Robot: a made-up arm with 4 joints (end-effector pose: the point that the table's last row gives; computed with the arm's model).
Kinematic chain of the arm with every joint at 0, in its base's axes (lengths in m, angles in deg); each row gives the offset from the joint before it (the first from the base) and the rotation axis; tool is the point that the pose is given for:
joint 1: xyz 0 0 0.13 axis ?
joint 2: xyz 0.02 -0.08 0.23 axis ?
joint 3: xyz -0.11 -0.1 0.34 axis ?
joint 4: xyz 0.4 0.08 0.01 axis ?
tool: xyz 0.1 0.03 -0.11
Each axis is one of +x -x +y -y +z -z.
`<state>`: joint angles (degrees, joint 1 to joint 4).
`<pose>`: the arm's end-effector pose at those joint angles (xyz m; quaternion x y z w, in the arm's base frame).
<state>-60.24 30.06 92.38 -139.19</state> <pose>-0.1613 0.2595 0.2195 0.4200 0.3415 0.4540 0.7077</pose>
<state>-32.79 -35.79 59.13 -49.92</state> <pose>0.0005 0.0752 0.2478 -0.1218 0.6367 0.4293 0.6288</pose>
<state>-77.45 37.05 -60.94 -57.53</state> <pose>0.2165 0.8468 0.4491 -0.8213 -0.1725 0.3347 0.4286</pose>
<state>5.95 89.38 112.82 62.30</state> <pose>-0.0788 0.2850 0.3334 0.2018 0.8366 -0.4937 0.1250</pose>
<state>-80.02 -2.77 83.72 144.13</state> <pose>-0.1474 0.1880 0.3571 0.6484 0.3063 0.6605 0.2225</pose>
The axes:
joint 1: +x
joint 2: -z
joint 3: +y
joint 4: -z

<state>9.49 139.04 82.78 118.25</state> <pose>0.0618 0.0867 0.3284 -0.0801 -0.6966 0.5301 0.4768</pose>
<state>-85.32 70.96 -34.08 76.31</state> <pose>0.0207 0.7042 0.6085 -0.1725 -0.8369 -0.4763 0.2074</pose>
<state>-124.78 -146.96 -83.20 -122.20</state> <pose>-0.0294 0.7809 -0.2834 -0.5311 -0.1714 -0.8215 0.1171</pose>
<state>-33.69 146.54 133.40 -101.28</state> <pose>0.4134 0.2906 0.3974 0.6237 -0.5345 0.0028 0.5703</pose>
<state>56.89 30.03 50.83 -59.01</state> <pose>0.1311 -0.1756 0.1843 0.6811 0.1614 0.3445 0.6256</pose>
